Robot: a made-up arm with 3 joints. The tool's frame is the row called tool. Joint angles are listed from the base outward.
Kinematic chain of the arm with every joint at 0, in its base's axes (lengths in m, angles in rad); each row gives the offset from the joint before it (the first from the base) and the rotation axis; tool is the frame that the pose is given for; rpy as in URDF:
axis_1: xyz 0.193 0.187 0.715 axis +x
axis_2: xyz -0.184 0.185 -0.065 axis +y
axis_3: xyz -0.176 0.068 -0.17 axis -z
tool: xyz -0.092 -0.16 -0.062 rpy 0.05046 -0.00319 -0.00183
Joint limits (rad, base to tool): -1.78..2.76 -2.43..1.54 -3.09..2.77
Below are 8 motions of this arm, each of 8 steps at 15 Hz.
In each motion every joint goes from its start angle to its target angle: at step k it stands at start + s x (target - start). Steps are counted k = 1, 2, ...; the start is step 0. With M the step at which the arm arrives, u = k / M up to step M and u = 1 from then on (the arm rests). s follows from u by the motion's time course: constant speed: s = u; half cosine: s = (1 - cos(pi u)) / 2; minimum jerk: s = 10 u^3 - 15 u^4 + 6 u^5.
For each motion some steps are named. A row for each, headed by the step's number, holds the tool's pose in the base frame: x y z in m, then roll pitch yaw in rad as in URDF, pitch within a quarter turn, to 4 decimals.
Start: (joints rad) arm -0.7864 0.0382 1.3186
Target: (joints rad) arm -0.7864 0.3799 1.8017
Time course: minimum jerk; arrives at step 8
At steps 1, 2, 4, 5, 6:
1: -0.3543 0.2023 0.3014 -0.2265 -0.7504 -1.2363
2: -0.3583 0.2152 0.3038 -0.2161 -0.7554 -1.2943
4: -0.3688 0.2724 0.3152 -0.1679 -0.7876 -1.5576
5: -0.3694 0.3030 0.3219 -0.1364 -0.8129 -1.7090
6: -0.3676 0.3252 0.3269 -0.1082 -0.8353 -1.8269

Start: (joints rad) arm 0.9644 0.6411 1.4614
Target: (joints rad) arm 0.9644 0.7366 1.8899
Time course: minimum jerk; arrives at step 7
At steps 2, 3, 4, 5, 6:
2: -0.4021 0.4136 0.9684 -0.5470 0.9885 -1.5015
3: -0.3947 0.4196 0.9828 -0.6762 0.9296 -1.6328
4: -0.3845 0.4274 0.9980 -0.7977 0.8474 -1.7564
5: -0.3750 0.4344 1.0091 -0.8785 0.7704 -1.8386
6: -0.3695 0.4384 1.0145 -0.9155 0.7263 -1.8764

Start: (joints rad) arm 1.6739 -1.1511 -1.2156
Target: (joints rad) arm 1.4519 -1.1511 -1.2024
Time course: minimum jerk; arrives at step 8
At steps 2, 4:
2: 0.1972 0.3901 0.8426 1.7060 -1.1378 -1.2306
4: 0.1969 0.4012 0.8236 1.6206 -1.2144 -1.1516

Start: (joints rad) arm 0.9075 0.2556 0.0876
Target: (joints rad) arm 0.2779 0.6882 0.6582
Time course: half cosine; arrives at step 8
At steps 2, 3, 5, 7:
2: -0.3428 0.4037 0.6634 0.8568 0.3416 0.1113
3: -0.3626 0.3865 0.6716 0.7209 0.4627 0.0437
5: -0.3952 0.3639 0.7071 0.2888 0.6743 -0.2636
7: -0.4055 0.3674 0.7378 -0.1022 0.7102 -0.5887

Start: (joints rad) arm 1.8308 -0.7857 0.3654
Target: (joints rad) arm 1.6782 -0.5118 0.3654
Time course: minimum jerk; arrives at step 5
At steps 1, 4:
1: -0.0586 0.5925 0.9599 1.8283 0.5349 -0.6819
4: -0.1499 0.5944 0.8999 1.7300 0.4240 -0.4887

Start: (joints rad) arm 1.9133 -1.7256 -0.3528
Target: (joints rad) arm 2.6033 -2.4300 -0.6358
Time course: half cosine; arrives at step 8
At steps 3, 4, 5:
3: 0.2946 0.2853 0.8573 1.4273 0.0837 -1.9107
4: 0.2997 0.2290 0.8382 1.3051 0.1228 -2.0196
5: 0.2973 0.1801 0.8079 1.1628 0.1444 -2.1169

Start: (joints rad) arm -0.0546 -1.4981 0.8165
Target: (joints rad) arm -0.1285 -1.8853 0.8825
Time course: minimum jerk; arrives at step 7
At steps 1, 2, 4, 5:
1: 0.2179 0.3730 0.2691 1.5327 -0.8055 -1.5127
2: 0.2350 0.3710 0.2772 1.6005 -0.8081 -1.5591
4: 0.2987 0.3657 0.3177 1.8710 -0.7974 -1.7359
5: 0.3247 0.3648 0.3400 1.9907 -0.7824 -1.8084

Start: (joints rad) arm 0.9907 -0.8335 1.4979
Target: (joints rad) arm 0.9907 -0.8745 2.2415
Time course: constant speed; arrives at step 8
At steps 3, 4, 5, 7, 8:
3: -0.0242 0.7726 0.7806 0.6126 1.1247 -1.8981
4: -0.0144 0.7719 0.7957 0.4350 1.1684 -2.0979
5: -0.0039 0.7697 0.8103 0.2218 1.1958 -2.3330
7: 0.0186 0.7614 0.8377 -0.2429 1.1890 -2.8408
8: 0.0304 0.7552 0.8502 -0.4462 1.1558 -3.0654

